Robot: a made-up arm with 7 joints.
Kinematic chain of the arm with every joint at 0, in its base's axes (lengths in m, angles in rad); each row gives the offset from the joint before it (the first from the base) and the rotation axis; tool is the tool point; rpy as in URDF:
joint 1: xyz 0 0 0.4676 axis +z
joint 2: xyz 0 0 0 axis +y
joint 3: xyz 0 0 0.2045 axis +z
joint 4: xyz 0.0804 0 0 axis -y
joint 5: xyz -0.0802 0 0.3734 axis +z
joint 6: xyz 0 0 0 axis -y
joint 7: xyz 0.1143 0 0 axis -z
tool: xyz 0 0 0 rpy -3.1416 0 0
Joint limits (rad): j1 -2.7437..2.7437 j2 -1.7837..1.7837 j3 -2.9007..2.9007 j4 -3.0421..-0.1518 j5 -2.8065..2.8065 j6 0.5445..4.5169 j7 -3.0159..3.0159
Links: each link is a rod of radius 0.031 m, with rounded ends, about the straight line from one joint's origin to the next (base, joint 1, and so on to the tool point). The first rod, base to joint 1, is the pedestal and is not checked.
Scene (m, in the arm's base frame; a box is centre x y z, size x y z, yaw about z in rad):
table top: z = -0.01
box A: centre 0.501 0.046 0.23 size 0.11 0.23 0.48 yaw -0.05
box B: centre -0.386 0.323 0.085 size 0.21 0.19 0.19 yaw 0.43
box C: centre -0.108 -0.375 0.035 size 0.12 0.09 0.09 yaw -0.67
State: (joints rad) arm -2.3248 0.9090 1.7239 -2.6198 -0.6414 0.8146 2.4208
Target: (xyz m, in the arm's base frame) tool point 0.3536 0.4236 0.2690
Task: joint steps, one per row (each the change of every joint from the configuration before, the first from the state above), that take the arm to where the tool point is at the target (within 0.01 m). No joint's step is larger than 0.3 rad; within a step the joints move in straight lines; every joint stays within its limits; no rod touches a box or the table.
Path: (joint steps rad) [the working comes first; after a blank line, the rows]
Joints at the target: -1.8132 -0.6589 2.7215 -1.8235 -0.6546 1.4122 2.4208
Straight joint move there: touches box A.

1: -0.0206 -0.2855 0.2609 -0.0404 -0.1209 -0.0150 0.0614
2: -0.0207 -0.2855 0.2609 -0.0405 -0.1208 -0.0149 0.0614
3: -0.0206 -0.2855 0.2610 -0.0404 -0.1209 -0.0150 0.0614
4: -0.0206 -0.2855 0.2609 -0.0404 -0.1208 -0.0150 0.0614
5: 0.1485 -0.1064 -0.0116 0.2395 0.1175 0.1644 -0.0614
6: 0.1485 -0.1065 -0.0115 0.2395 0.1176 0.1644 -0.0614
7: 0.1486 -0.1065 -0.0115 0.2395 0.1175 0.1643 -0.0614
8: 0.1485 -0.1065 -0.0115 0.2395 0.1176 0.1644 -0.0614

